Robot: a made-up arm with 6 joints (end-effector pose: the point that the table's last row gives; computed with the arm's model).
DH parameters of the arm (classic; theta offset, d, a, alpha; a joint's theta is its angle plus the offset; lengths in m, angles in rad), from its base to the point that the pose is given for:
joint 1: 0 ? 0.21 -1.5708
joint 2: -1.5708 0 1.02 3.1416
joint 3: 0 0 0.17 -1.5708
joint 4: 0 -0.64 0 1.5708
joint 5: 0 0 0 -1.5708
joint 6: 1.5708 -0.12 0 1.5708
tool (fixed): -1.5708 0 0 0
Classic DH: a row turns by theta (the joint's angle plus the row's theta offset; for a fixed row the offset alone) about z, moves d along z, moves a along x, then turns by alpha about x.
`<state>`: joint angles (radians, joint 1 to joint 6).
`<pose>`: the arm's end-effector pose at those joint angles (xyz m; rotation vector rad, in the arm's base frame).
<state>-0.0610 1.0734 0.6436 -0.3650 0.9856 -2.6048</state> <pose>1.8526 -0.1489 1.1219 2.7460 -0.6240 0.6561</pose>
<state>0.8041 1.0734 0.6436 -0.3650 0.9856 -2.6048</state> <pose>1.3149 1.3135 1.1219 2.9345 0.6227 0.7969</pose>
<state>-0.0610 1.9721 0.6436 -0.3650 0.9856 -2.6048</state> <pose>1.5691 -0.1316 -0.3309 2.6832 -0.4090 -0.5974</pose>
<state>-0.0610 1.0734 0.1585 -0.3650 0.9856 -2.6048</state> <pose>1.7405 -0.1421 0.7776 2.7749 -0.5183 -0.0300</pose>
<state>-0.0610 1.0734 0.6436 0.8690 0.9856 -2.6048</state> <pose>1.8474 -0.0363 1.0956 1.8042 0.4137 0.7007</pose>
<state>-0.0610 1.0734 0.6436 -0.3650 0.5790 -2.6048</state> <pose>1.8710 -0.1378 1.0785 2.8950 -0.3944 0.1298</pose>
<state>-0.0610 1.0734 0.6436 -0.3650 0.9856 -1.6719</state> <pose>1.8526 -0.1489 1.1219 1.8711 -0.6967 0.2496</pose>
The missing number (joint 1, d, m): 0.69
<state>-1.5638 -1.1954 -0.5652 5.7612 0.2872 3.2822</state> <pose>-0.0187 0.2464 1.6701 1.8099 -1.7415 1.2552</pose>
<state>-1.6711 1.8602 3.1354 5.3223 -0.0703 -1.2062</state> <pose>-0.1184 -1.2453 1.1738 0.6622 -1.5795 0.1271</pose>
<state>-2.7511 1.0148 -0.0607 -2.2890 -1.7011 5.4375</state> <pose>-1.4377 -0.6887 0.7970 1.9587 -2.1902 0.9205</pose>
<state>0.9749 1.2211 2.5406 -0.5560 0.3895 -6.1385</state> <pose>0.6670 0.9407 1.8188 1.2338 -1.3169 0.8689</pose>
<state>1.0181 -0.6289 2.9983 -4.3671 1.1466 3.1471</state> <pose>-0.5798 -0.7440 1.0755 0.0342 -2.7002 1.4433</pose>
